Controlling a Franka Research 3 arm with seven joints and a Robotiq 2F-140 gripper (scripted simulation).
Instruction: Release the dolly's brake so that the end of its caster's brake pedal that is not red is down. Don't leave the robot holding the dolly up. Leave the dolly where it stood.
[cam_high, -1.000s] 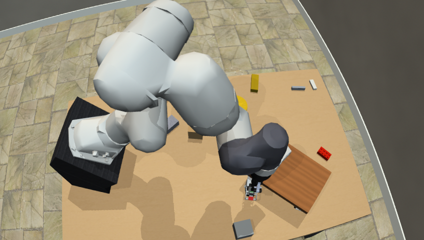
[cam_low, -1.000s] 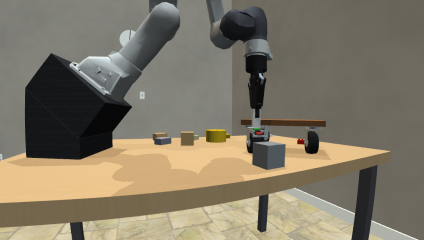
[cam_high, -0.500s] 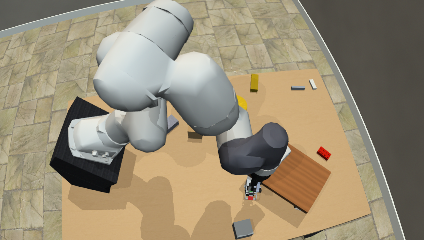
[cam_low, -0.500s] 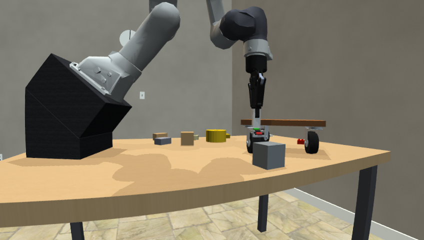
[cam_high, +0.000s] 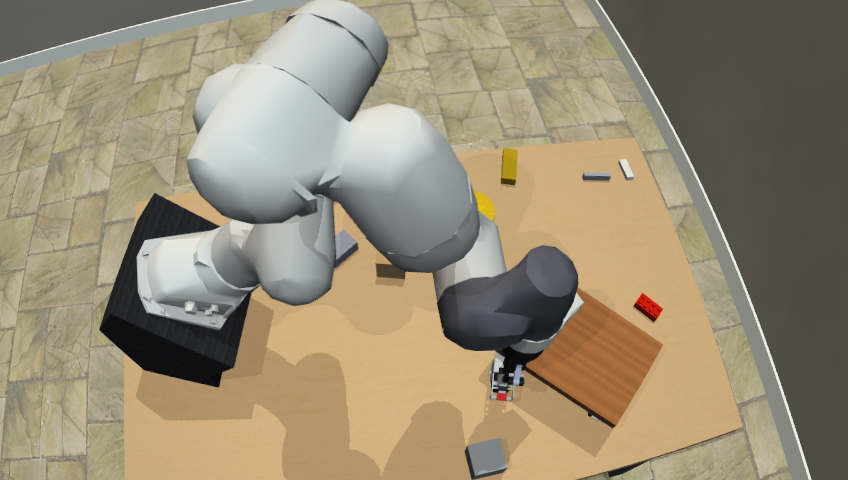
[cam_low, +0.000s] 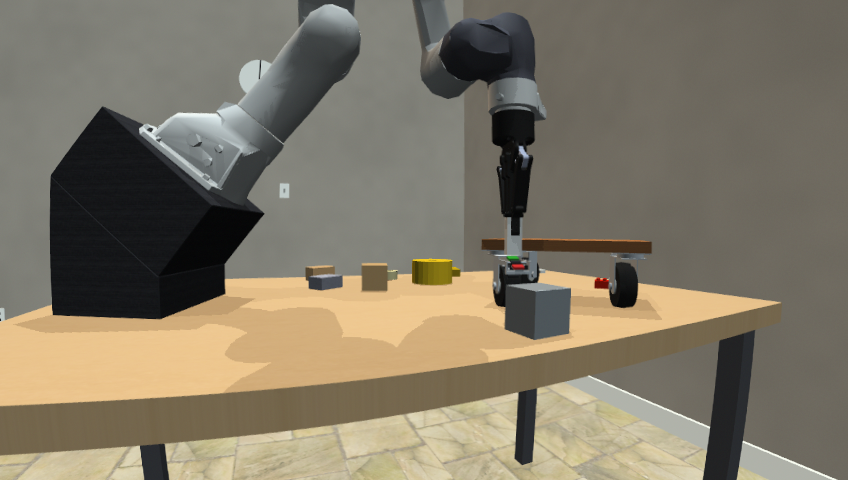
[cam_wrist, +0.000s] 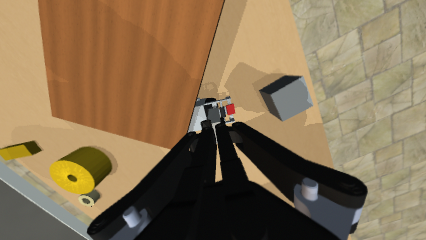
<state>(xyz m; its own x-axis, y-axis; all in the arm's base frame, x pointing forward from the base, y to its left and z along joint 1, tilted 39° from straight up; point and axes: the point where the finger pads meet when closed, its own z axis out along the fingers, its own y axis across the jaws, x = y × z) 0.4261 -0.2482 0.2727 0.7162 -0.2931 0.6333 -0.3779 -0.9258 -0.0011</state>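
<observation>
Now: the brake pedal 50 mm below my hand, 10 mm to the right of it and 10 mm behind it. The rest, counted from my hand: grey cube 120 mm to the right, 100 mm below, 80 mm behind; then yellow cylinder 390 mm to the left, 100 mm below, 100 mm ahead; then tan cube 350 mm to the left, 100 mm below, 100 mm behind.
</observation>
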